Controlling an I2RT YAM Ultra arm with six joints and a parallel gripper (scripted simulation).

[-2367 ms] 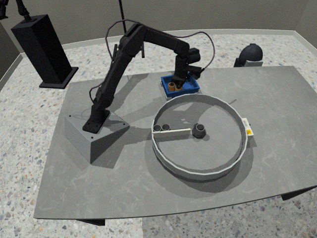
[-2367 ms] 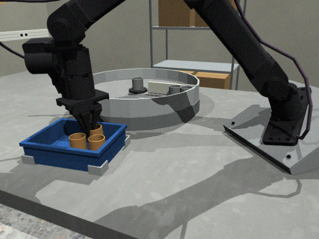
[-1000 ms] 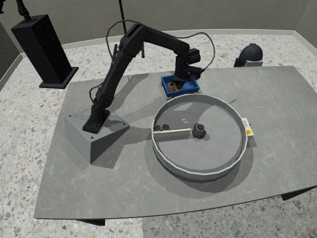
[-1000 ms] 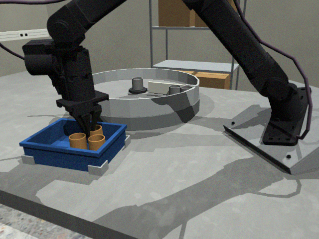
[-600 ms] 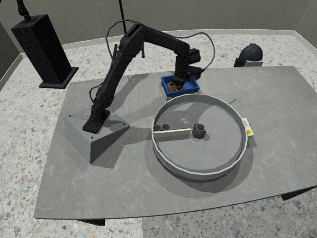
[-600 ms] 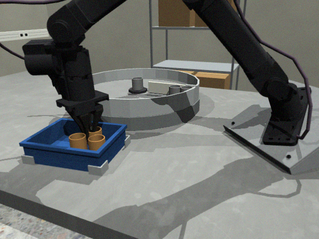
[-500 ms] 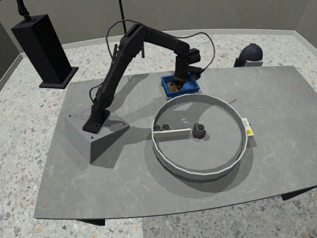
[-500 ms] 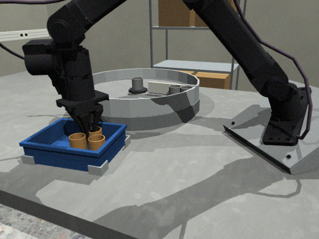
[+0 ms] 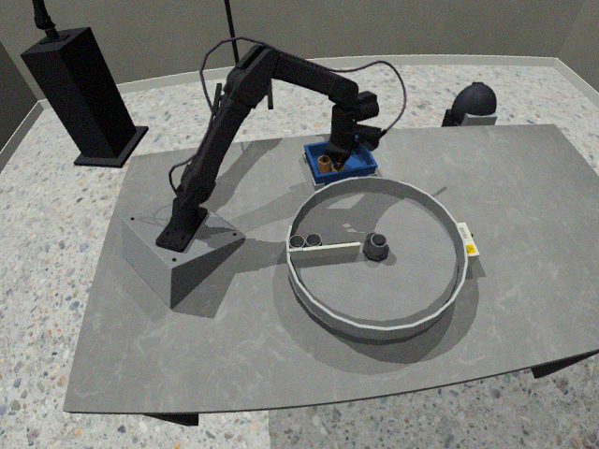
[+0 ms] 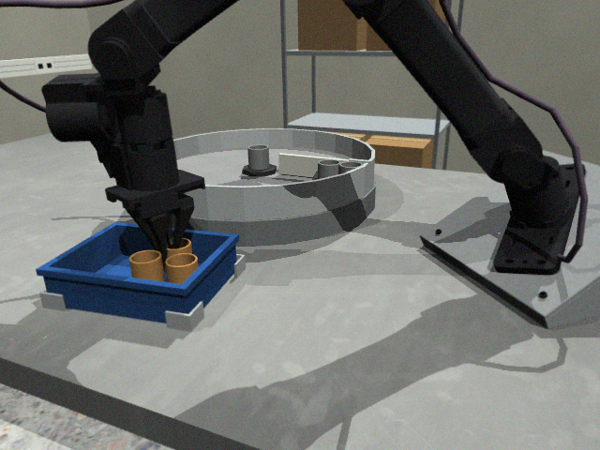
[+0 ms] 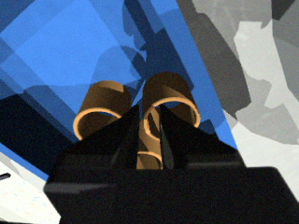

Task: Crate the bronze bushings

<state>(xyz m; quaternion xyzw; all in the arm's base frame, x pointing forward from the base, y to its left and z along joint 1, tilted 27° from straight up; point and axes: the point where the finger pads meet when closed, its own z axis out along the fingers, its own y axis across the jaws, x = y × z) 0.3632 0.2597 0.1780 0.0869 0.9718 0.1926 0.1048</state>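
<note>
Now: the blue crate 3 cm to the left of my hand and 1 cm below it. The rest, counted from my hand: turntable (30 cm to the right, 12 cm ahead, 1 cm above).
</note>
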